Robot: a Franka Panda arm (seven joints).
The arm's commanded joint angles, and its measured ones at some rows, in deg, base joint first. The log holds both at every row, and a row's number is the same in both.
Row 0, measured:
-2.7, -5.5, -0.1, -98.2, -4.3, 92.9, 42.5
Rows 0 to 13, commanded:
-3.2, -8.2, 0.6, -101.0, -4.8, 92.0, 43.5
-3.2, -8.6, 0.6, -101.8, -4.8, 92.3, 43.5
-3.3, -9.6, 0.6, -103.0, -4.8, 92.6, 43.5
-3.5, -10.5, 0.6, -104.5, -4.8, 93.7, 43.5
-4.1, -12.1, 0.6, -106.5, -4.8, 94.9, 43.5
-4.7, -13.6, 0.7, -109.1, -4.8, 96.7, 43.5
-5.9, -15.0, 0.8, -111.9, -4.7, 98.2, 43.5
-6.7, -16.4, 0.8, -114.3, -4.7, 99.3, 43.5
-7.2, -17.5, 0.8, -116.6, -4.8, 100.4, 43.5
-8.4, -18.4, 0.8, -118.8, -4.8, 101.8, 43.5
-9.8, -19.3, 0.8, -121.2, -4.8, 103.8, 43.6
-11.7, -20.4, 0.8, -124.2, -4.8, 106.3, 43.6
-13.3, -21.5, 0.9, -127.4, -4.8, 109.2, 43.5
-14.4, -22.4, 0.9, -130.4, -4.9, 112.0, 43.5
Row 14, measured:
-10.0, -17.5, -0.2, -120.2, -4.3, 104.1, 42.6
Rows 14 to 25, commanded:
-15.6, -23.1, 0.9, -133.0, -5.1, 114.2, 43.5
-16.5, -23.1, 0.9, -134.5, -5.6, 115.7, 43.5
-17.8, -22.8, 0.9, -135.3, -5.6, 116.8, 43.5
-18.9, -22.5, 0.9, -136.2, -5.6, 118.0, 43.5
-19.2, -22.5, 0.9, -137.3, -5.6, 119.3, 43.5
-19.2, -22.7, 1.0, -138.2, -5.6, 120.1, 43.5
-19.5, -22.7, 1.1, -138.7, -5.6, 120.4, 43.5
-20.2, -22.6, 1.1, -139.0, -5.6, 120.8, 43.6
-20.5, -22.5, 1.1, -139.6, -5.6, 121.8, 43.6
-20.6, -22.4, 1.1, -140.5, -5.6, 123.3, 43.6
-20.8, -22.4, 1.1, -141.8, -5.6, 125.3, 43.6
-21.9, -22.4, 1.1, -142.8, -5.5, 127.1, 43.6
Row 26, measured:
-19.5, -21.1, -0.2, -139.0, -4.4, 122.0, 42.6
